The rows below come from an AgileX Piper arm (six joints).
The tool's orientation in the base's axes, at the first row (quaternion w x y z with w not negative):
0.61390 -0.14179 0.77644 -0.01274
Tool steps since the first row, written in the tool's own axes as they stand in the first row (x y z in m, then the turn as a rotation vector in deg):
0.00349 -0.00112 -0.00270 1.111 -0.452 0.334
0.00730 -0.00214 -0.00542 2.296 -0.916 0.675
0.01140 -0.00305 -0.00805 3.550 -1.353 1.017
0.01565 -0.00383 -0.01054 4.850 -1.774 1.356
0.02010 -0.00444 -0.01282 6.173 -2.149 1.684
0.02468 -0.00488 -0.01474 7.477 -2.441 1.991
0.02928 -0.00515 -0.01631 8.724 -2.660 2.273
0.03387 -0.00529 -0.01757 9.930 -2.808 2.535
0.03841 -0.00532 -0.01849 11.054 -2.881 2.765
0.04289 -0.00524 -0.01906 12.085 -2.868 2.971
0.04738 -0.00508 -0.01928 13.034 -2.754 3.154
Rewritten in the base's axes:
-0.00307 -0.00231 -0.00243 0.183 -0.644 -1.050
-0.00625 -0.00461 -0.00518 0.360 -1.316 -2.169
-0.00943 -0.00686 -0.00826 0.518 -1.978 -3.359
-0.01253 -0.00899 -0.01153 0.661 -2.637 -4.596
-0.01550 -0.01098 -0.01508 0.779 -3.258 -5.860
-0.01819 -0.01278 -0.01887 0.864 -3.798 -7.117
-0.02059 -0.01436 -0.02280 0.922 -4.259 -8.328
-0.02271 -0.01577 -0.02682 0.954 -4.645 -9.510
-0.02452 -0.01702 -0.03090 0.958 -4.944 -10.619
-0.02600 -0.01808 -0.03503 0.940 -5.143 -11.652
-0.02717 -0.01902 -0.03927 0.896 -5.229 -12.620

